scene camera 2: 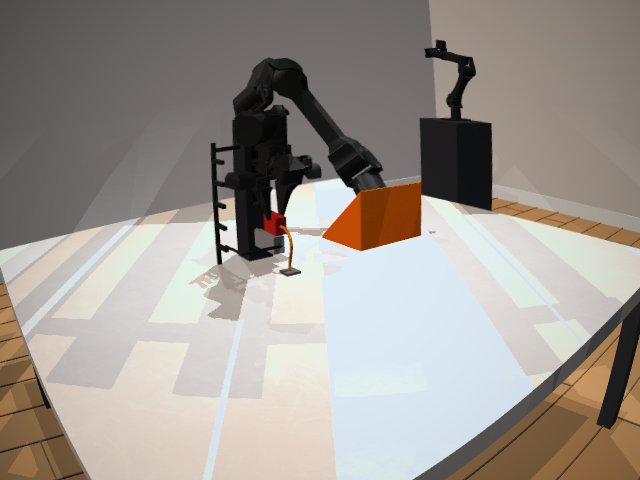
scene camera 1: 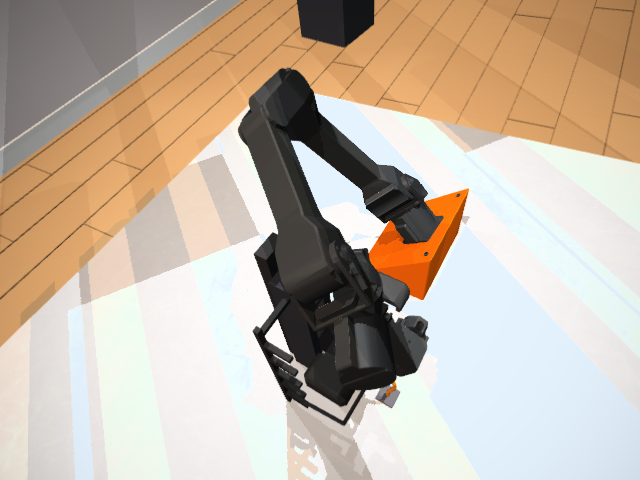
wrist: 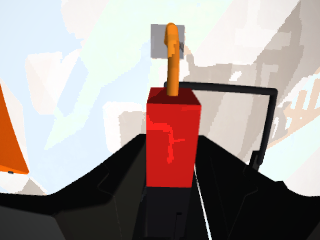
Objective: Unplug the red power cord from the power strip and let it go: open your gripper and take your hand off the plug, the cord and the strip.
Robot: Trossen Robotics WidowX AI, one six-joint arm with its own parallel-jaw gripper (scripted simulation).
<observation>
In view: my gripper (scene camera 1: 361,358) and a grey anchor plate (wrist: 157,48).
My gripper shows as well in scene camera 2 (scene camera 2: 275,218) and in the wrist view (wrist: 170,142).
</observation>
